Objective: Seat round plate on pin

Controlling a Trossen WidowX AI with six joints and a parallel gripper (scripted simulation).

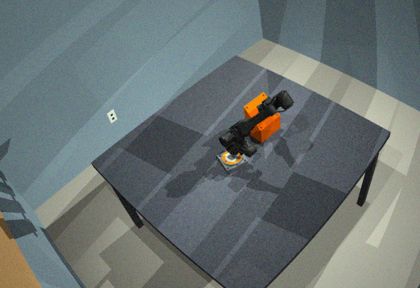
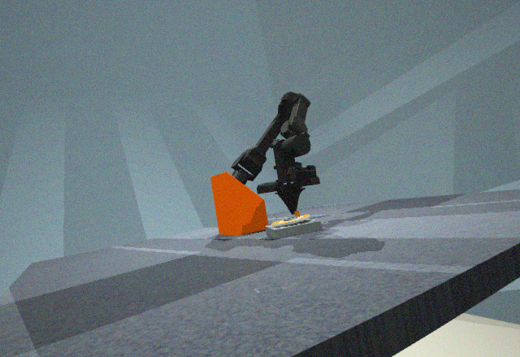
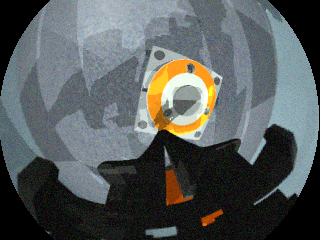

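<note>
The base lies 4 cm ahead of my gripper tip, 3 cm to the right of it and 2 cm below it.
</note>
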